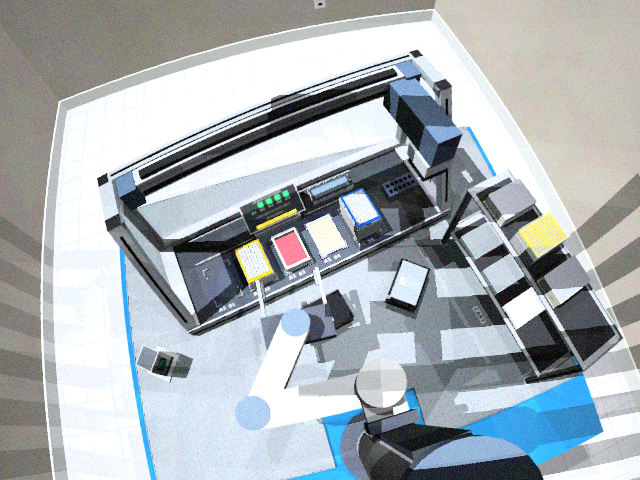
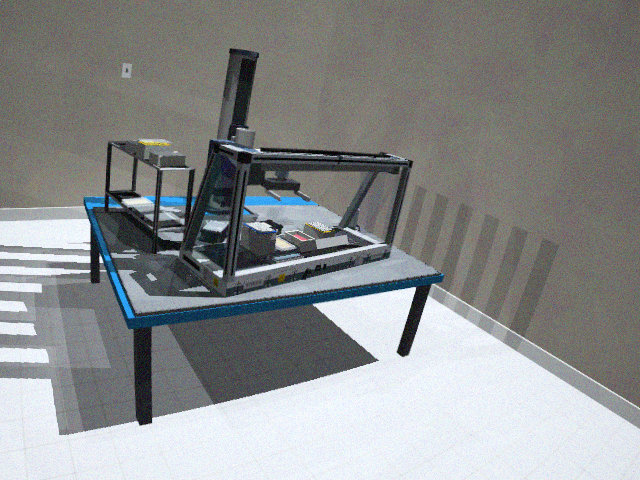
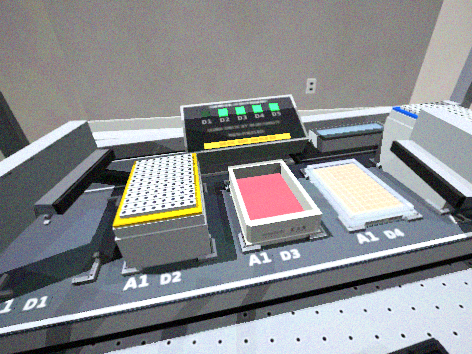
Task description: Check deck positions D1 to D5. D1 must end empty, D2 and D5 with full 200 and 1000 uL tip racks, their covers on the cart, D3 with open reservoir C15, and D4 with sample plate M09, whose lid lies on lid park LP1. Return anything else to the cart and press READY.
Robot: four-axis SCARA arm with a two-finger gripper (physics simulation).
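Places are measured from the arm's base along level axes (x ahead, y left, z up), in metres.
Pixels of known places: gripper, between the fingertips: point(image 1: 287, 275) point(image 2: 295, 199) point(image 3: 248, 133).
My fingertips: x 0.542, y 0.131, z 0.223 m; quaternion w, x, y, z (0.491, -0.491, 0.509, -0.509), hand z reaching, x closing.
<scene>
Ahead of a thing's pixels: the offset from my fingertips to its middle. "pt": to the spot under its first point.
My gripper point(image 1: 287, 275) point(image 2: 294, 199) point(image 3: 248, 133) is open and empty, above the deck's front edge near D2 and D3. D1 @[pt 0.160 m down, 0.117 m ahead, 0.260 m left] point(image 1: 209, 279) point(image 3: 60, 235) holds no labware. A yellow-rimmed tip rack @[0.129 m down, 0.112 m ahead, 0.094 m left] point(image 1: 254, 260) point(image 2: 318, 227) point(image 3: 162, 185) stands uncovered on D2. An open reservoir @[0.146 m down, 0.135 m ahead, 0.028 m right] point(image 1: 292, 249) point(image 3: 270, 195) with red liquid is on D3. A lidless cream plate @[0.154 m down, 0.158 m ahead, 0.150 m right] point(image 1: 325, 236) point(image 3: 357, 190) is on D4. A blue-rimmed tip rack point(image 1: 360, 208) point(image 2: 261, 232) stands uncovered on D5. A pale blue lid @[pt 0.139 m down, 0.320 m ahead, 0.208 m right] point(image 1: 329, 187) point(image 3: 350, 131) lies on a park behind the deck.
The panel @[pt 0.091 m down, 0.276 m ahead, 0.002 m right] point(image 1: 271, 206) point(image 3: 245, 125) lights D2 to D5 green; D1 is dark. A small box with a green button @[pt 0.116 m down, 0.136 m back, 0.452 m left] point(image 1: 162, 362) stands left. A black block @[0.182 m down, 0.095 m back, 0.079 m right] point(image 1: 341, 307) and white-topped box @[0.156 m down, 0.075 m back, 0.359 m right] point(image 1: 408, 283) lie before the deck. The cart @[0.032 m down, 0.220 m back, 0.668 m right] point(image 2: 157, 206) carries several items.
</scene>
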